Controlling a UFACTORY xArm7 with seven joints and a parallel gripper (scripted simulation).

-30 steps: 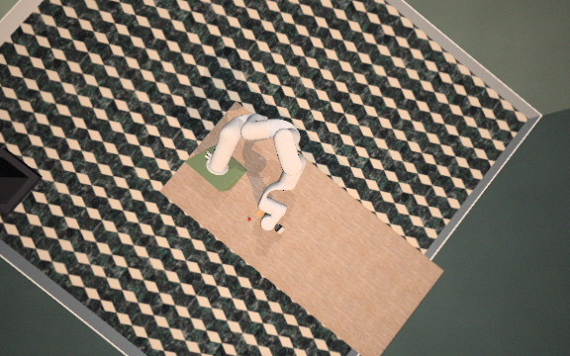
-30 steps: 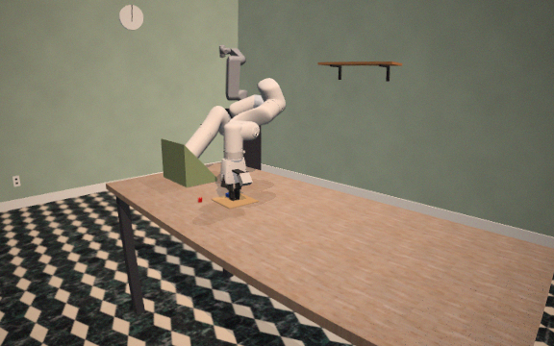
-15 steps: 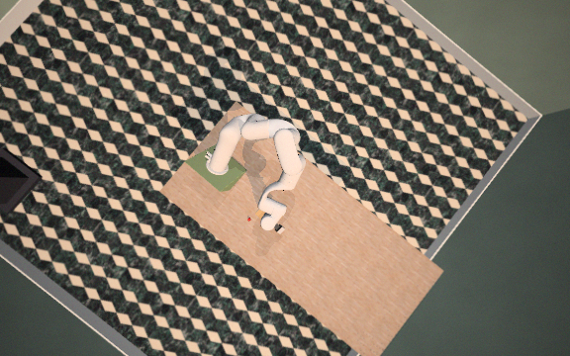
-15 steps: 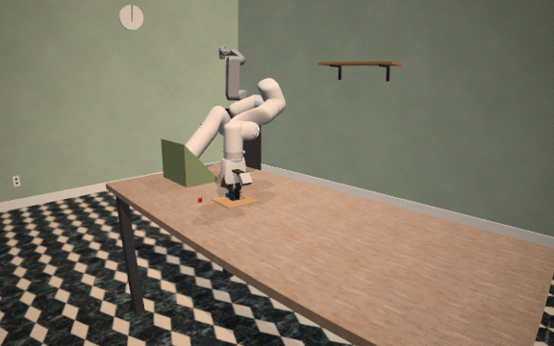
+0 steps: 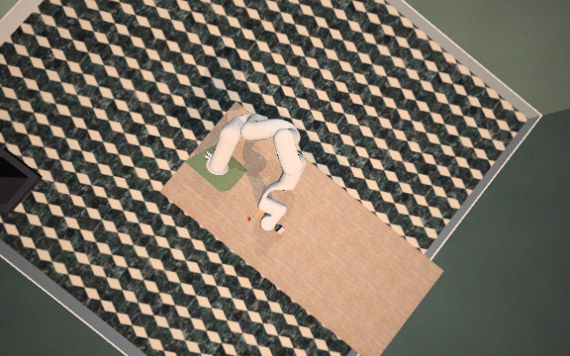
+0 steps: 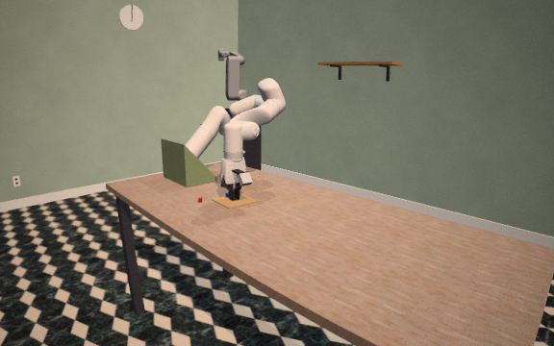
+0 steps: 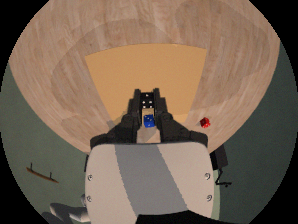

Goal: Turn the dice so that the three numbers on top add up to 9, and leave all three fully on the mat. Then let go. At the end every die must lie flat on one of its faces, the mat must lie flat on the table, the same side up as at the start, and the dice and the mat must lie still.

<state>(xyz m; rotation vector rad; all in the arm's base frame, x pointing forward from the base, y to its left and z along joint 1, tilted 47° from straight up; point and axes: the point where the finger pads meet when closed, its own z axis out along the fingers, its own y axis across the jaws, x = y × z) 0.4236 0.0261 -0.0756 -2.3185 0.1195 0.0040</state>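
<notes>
The black die lies 10 mm below my hand. From my hand the other things lie so: blue die: 50 mm behind, 10 mm below; tan mat: 20 mm below; red die: 110 mm to the right, 80 mm behind, 20 mm below.
</notes>
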